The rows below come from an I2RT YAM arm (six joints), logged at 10 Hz.
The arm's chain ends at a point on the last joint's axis. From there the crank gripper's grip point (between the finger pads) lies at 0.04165 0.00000 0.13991 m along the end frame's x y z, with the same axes.
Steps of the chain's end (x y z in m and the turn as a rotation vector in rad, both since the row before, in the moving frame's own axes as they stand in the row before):
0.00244 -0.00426 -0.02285 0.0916 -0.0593 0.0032
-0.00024 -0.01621 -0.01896 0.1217 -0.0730 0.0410
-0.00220 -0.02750 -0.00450 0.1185 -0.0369 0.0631
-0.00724 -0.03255 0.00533 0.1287 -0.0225 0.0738
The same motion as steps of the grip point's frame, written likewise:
-0.00589 -0.01704 -0.02121 0.0916 -0.0593 0.0032
-0.01021 -0.03187 -0.01723 0.1217 -0.0730 0.0410
-0.00693 -0.04166 -0.00389 0.1185 -0.0369 0.0631
-0.00984 -0.04760 0.00527 0.1287 -0.0225 0.0738

